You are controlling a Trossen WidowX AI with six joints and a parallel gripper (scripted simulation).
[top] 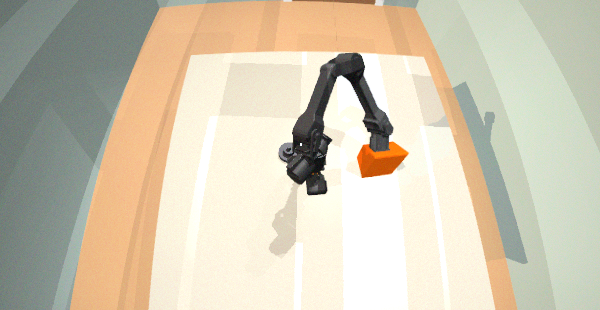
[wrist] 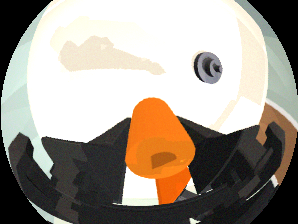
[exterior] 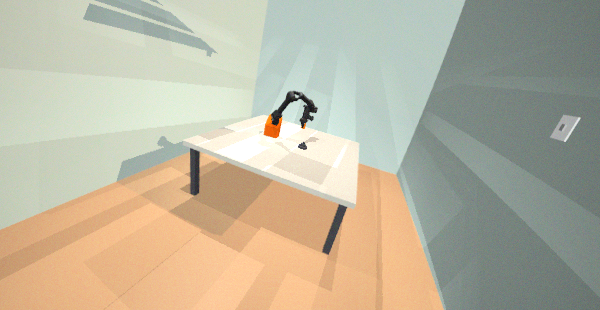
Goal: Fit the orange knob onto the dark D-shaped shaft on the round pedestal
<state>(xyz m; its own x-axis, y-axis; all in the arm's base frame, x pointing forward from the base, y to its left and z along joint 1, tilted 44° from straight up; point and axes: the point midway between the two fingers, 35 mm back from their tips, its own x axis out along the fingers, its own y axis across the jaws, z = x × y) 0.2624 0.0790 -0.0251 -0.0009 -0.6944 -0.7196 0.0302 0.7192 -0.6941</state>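
The dark pedestal is 160 mm to the right of my gripper tip, 110 mm below it and 60 mm ahead of it. The rest, counted from my gripper tip: orange knob: 20 mm above.
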